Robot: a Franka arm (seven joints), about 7 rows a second.
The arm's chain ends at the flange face. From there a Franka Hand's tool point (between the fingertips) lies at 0.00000 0.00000 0.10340 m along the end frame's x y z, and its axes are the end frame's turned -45 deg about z.
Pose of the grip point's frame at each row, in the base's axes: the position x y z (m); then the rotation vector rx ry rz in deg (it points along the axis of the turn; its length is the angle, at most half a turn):
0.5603, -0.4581, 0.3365, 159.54, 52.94, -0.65
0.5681, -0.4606, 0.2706, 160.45, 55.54, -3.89
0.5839, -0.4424, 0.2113, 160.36, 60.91, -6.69
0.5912, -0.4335, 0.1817, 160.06, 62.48, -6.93
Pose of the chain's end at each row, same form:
0.5543, -0.4376, 0.4377, 168.28, -12.19, 6.13
0.5666, -0.4418, 0.3723, 169.29, -10.08, 2.18
0.5861, -0.4256, 0.3133, 170.51, -5.07, -1.39
0.5937, -0.4170, 0.2837, 170.76, -3.51, -1.77

